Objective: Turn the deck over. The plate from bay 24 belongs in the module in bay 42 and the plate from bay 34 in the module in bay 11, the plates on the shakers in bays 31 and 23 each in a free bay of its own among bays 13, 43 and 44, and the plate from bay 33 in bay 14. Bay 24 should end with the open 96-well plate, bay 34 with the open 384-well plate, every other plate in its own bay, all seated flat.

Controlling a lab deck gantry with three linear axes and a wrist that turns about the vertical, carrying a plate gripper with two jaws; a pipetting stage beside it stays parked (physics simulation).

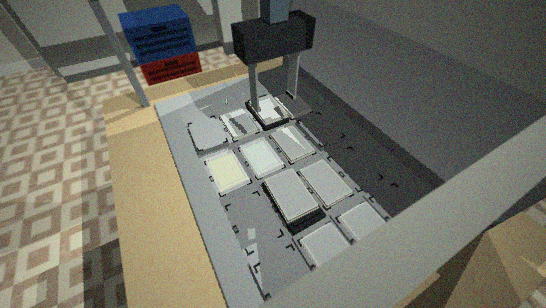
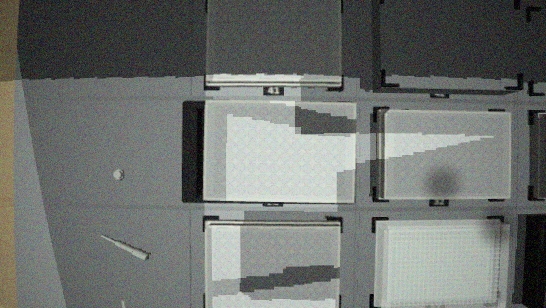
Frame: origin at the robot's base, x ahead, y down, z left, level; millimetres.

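Seen in the pictures: gripper, fingertip midpoint: (image 1: 273, 102); robot's base at its link origin: (image 1: 189, 128).
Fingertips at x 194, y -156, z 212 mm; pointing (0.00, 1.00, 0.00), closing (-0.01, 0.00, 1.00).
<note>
Offsets run from my fingertips to a thing's top centre. "pt": to the spot under its first point.
My gripper (image 1: 274, 103) is open over the shaker in bay 31, one finger either side of the lidded plate @(dx -125, dy +120, dz +47 mm) (image 1: 274, 114) (image 2: 280, 155). The plate lies flat on the black shaker @(dx -134, dy +125, dz +46 mm) (image 2: 192, 150). Lidded plates sit in bay 21 @(pt dx -121, dy +142, dz -61 mm) (image 1: 239, 123), bay 32 @(pt dx +38, dy +142, dz +44 mm) (image 1: 292, 142) (image 2: 445, 165), bay 33 @(pt dx +202, dy +142, dz +46 mm) (image 1: 326, 181) and, on a shaker, bay 23 @(pt dx +196, dy +120, dz -61 mm) (image 1: 291, 192). The open yellowish plate @(dx +34, dy +142, dz -169 mm) (image 1: 227, 171) is in bay 12, the open fine-grid plate @(dx +34, dy +142, dz -62 mm) (image 1: 261, 156) (image 2: 435, 260) in bay 22. Pale plates stand in bay 24 @(pt dx +337, dy +127, dz -65 mm) (image 1: 325, 245) and bay 34 @(pt dx +334, dy +127, dz +43 mm) (image 1: 362, 220). The bay 11 module @(pt dx -118, dy +137, dz -171 mm) (image 1: 207, 134) and bay 42 module @(dx +34, dy +134, dz +152 mm) (image 2: 450, 45) carry no plate.
A plate @(dx -130, dy +142, dz +152 mm) (image 2: 274, 40) stands in bay 41, in deep shadow, close behind the bay 31 shaker. Loose pipette tips @(pt dx -271, dy +151, dz -47 mm) (image 2: 127, 247) and a small round piece @(dx -282, dy +152, dz +24 mm) (image 2: 118, 174) lie on the deck's left. Blue (image 1: 157, 32) and red (image 1: 172, 67) boxes stand beyond the table.
</note>
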